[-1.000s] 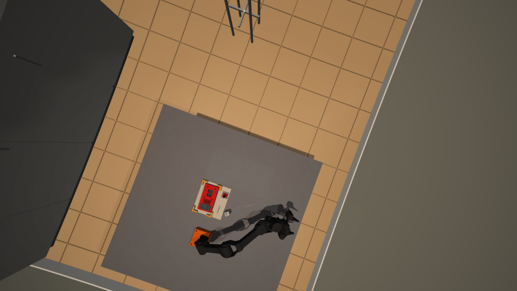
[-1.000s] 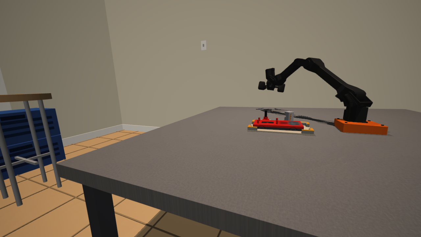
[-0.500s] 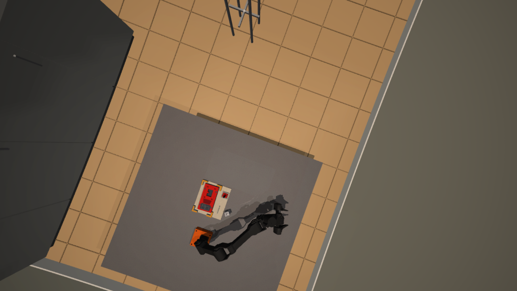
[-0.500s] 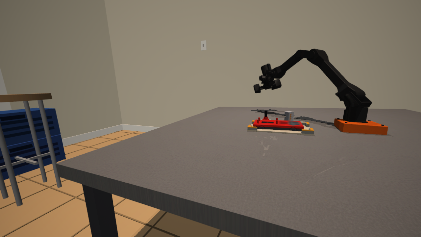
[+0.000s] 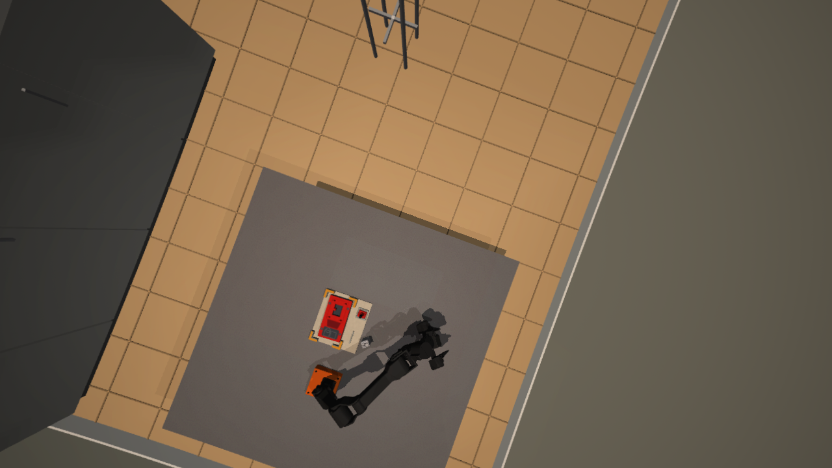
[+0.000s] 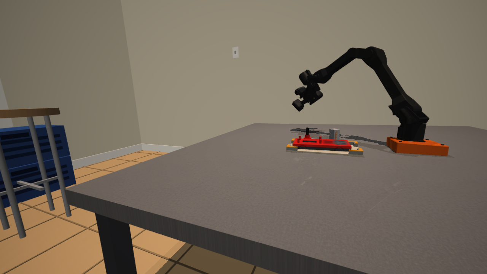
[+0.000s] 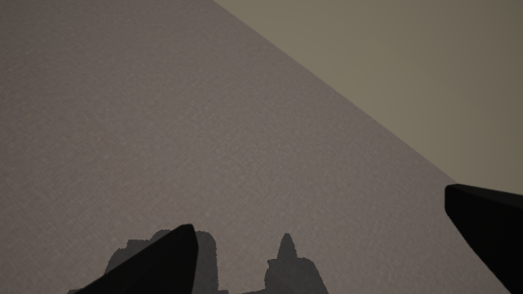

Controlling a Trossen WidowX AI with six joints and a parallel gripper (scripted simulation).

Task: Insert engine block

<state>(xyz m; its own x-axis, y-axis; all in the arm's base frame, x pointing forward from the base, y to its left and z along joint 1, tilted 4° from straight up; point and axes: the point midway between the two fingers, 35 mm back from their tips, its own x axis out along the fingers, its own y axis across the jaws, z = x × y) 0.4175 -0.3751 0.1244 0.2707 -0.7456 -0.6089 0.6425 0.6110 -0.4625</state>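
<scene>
Right now the grey engine block is 31 cm to the left of my gripper tip, 17 cm behind it and 11 cm below it. Round my gripper tip: thin grey bar (47 cm to the left, 13 cm behind, 12 cm below).
</scene>
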